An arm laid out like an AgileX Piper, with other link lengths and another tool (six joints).
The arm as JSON. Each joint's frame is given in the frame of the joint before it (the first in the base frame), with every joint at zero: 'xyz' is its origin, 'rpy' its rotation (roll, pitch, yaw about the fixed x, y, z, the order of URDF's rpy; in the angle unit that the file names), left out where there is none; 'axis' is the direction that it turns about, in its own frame. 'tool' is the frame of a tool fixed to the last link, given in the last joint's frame.
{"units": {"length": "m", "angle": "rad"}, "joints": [
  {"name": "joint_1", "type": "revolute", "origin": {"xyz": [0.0, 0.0, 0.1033], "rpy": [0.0, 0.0, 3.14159]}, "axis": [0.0, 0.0, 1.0]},
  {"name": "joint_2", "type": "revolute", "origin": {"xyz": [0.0, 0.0, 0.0], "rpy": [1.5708, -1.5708, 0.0]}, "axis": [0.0, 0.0, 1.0]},
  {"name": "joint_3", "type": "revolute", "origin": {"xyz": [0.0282, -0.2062, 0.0], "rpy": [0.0, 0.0, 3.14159]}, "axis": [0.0, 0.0, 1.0]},
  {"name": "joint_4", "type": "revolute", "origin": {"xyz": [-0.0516, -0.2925, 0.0], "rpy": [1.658, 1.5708, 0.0]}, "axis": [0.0, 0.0, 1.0]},
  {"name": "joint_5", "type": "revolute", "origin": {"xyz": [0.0, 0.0, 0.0], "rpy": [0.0, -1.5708, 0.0]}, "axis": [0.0, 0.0, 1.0]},
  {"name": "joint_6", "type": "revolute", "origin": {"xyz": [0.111, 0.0, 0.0], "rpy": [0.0, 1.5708, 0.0]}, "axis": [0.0, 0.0, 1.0]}
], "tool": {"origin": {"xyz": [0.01, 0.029, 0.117], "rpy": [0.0, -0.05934, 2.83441]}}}
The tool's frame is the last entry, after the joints.
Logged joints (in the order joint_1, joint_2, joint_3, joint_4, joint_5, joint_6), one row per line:
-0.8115, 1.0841, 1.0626, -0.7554, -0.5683, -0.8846
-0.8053, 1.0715, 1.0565, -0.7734, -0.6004, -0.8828
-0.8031, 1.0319, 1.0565, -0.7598, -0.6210, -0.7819
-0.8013, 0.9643, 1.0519, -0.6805, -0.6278, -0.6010
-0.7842, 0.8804, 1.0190, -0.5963, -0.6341, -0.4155
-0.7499, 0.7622, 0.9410, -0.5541, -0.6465, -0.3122
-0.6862, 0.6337, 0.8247, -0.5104, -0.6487, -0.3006
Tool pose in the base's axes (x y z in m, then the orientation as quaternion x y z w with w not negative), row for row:
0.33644, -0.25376, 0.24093, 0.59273, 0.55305, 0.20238, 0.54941
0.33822, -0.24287, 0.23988, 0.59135, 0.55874, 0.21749, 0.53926
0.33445, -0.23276, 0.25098, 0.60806, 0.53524, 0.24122, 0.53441
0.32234, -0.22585, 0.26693, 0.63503, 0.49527, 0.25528, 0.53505
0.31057, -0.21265, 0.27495, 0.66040, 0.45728, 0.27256, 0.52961
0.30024, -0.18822, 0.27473, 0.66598, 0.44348, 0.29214, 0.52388
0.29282, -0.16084, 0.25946, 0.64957, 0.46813, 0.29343, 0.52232
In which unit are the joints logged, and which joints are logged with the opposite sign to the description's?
The joints are logged in radians. Opposite sign: joint_3, joint_4, joint_5.
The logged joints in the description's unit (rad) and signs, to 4 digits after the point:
-0.8115, 1.0841, -1.0626, 0.7554, 0.5683, -0.8846
-0.8053, 1.0715, -1.0565, 0.7734, 0.6004, -0.8828
-0.8031, 1.0319, -1.0565, 0.7598, 0.6210, -0.7819
-0.8013, 0.9643, -1.0519, 0.6805, 0.6278, -0.6010
-0.7842, 0.8804, -1.0190, 0.5963, 0.6341, -0.4155
-0.7499, 0.7622, -0.9410, 0.5541, 0.6465, -0.3122
-0.6862, 0.6337, -0.8247, 0.5104, 0.6487, -0.3006

